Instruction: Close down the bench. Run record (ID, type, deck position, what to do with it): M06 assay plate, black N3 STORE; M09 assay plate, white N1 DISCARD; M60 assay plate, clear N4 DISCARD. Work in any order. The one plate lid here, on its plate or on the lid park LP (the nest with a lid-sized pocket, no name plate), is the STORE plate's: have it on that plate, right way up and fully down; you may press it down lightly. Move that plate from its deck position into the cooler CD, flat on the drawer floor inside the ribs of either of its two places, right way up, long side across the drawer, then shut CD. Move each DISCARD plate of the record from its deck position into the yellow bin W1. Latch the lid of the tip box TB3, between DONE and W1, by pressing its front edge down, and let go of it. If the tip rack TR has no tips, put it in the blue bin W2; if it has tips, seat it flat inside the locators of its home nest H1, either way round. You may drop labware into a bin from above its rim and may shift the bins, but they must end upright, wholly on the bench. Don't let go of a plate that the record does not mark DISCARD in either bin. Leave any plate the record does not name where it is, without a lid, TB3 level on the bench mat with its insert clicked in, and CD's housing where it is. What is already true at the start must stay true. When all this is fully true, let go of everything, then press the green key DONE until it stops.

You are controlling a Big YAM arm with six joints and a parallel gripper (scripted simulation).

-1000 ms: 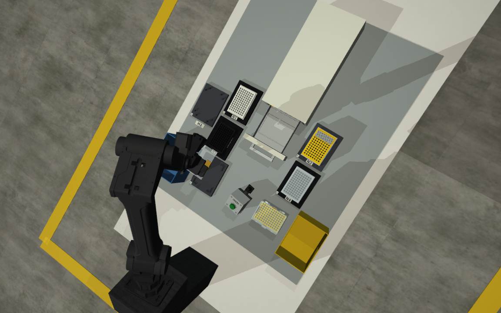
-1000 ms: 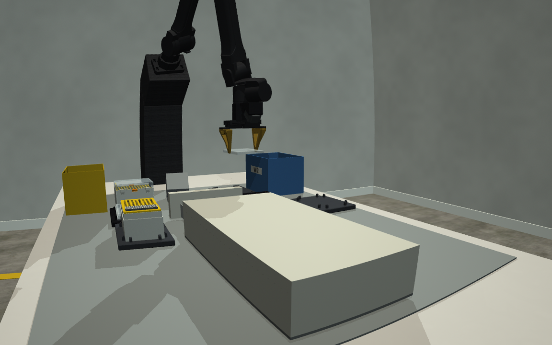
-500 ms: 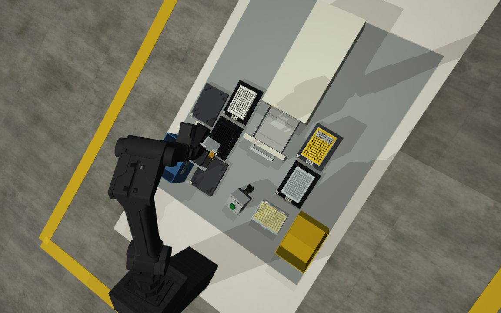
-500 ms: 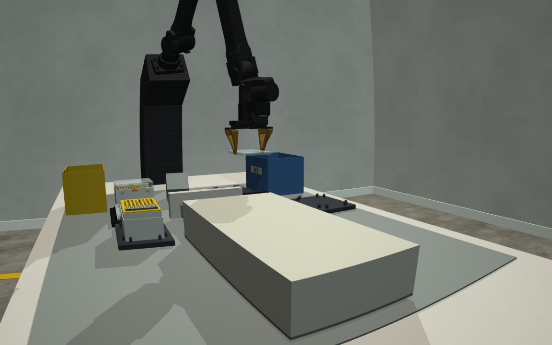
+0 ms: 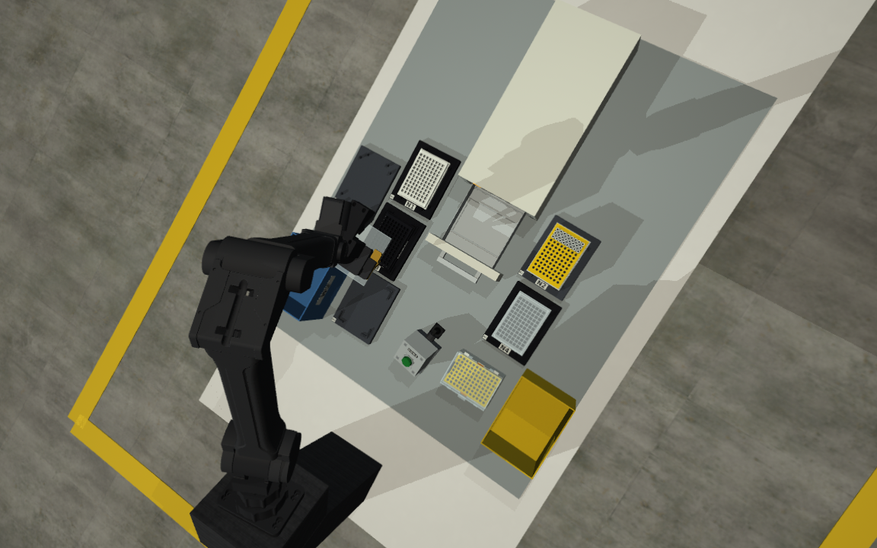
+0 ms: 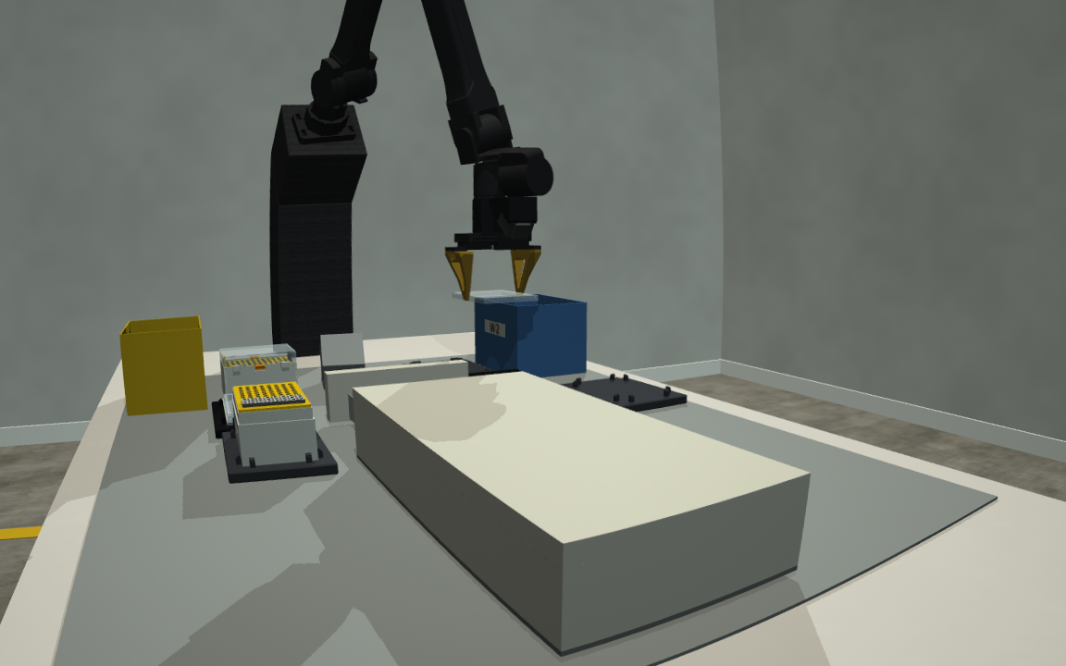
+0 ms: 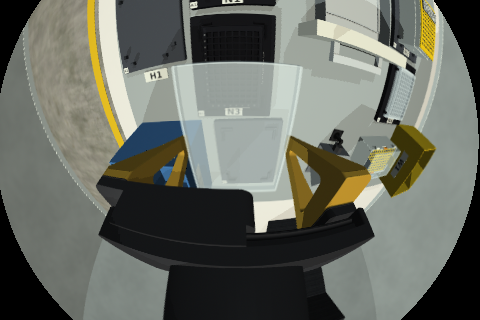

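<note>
Now: hand 13 cm above the black plate and 4 cm short of it. Round my hand: nest N3 (14 cm below, 4 cm ahead); then clear plate lid (right at my hand); then lid park LP (14 cm below, 13 cm behind, 1 cm to the left).
</note>
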